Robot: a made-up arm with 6 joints.
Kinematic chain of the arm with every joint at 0, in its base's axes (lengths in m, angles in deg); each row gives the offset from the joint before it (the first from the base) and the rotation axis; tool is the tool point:
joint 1: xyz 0 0 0.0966 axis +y
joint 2: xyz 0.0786 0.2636 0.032 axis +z
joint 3: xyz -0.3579 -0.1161 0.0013 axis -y
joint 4: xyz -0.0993 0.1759 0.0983 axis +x
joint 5: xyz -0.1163 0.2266 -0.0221 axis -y
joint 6: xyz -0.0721 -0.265 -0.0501 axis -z
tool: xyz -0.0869 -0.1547 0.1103
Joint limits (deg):
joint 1: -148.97..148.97
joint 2: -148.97..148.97
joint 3: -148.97..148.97
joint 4: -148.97..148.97
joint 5: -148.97..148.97
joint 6: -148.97..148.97
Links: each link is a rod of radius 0.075 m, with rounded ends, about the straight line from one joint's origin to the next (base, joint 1, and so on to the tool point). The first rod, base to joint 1, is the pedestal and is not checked.
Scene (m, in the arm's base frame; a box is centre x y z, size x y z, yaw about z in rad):
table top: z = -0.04
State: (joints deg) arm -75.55 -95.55 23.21 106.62 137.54 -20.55
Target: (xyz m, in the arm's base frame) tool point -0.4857 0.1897 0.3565
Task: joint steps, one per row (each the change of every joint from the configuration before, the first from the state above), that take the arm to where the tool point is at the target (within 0.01 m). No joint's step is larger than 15 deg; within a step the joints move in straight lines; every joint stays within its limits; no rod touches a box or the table.
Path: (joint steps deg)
1: -13.75 -13.35 -13.42 9.05 2.86 10.92
2: -13.74 -13.36 -13.41 9.05 2.86 10.93
3: -13.75 -13.35 -13.42 9.04 2.85 10.92
4: -13.74 -13.36 -13.42 9.05 2.86 10.92

